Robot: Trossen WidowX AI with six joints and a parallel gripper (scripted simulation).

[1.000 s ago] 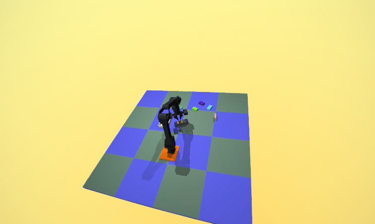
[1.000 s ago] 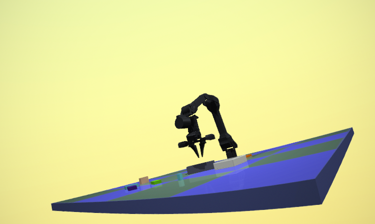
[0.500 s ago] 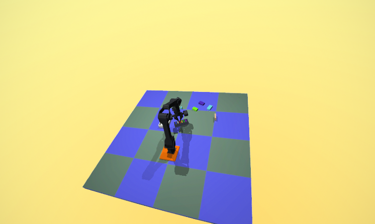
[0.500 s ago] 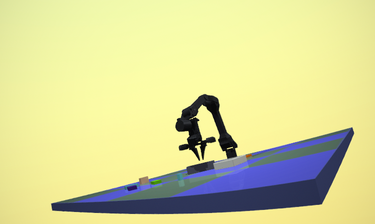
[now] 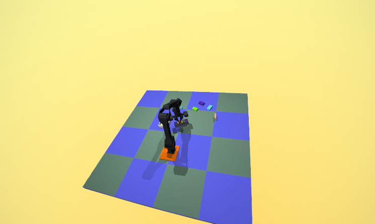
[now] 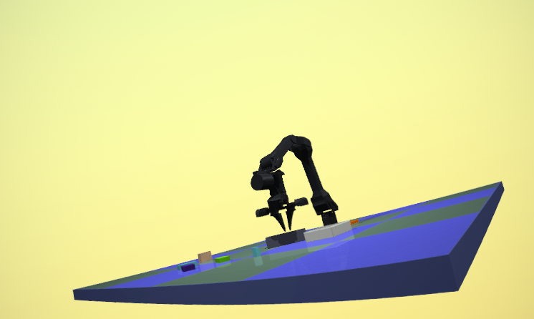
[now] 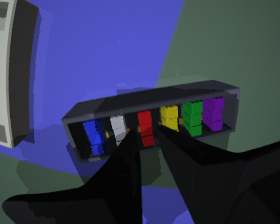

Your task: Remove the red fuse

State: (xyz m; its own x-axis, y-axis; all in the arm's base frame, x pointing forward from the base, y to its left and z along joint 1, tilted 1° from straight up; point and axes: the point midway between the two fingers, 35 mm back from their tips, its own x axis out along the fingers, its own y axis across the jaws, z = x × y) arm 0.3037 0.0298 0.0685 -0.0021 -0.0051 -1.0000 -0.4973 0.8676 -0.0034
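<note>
Now: the red fuse 20 mm below my gripper tip. Round my gripper tip: white tray (10 mm behind, 170 mm to the left, 40 mm below); white fuse (10 mm behind, 20 mm to the left, 20 mm below); yellow fuse (10 mm ahead, 20 mm to the right, 20 mm below).
</note>
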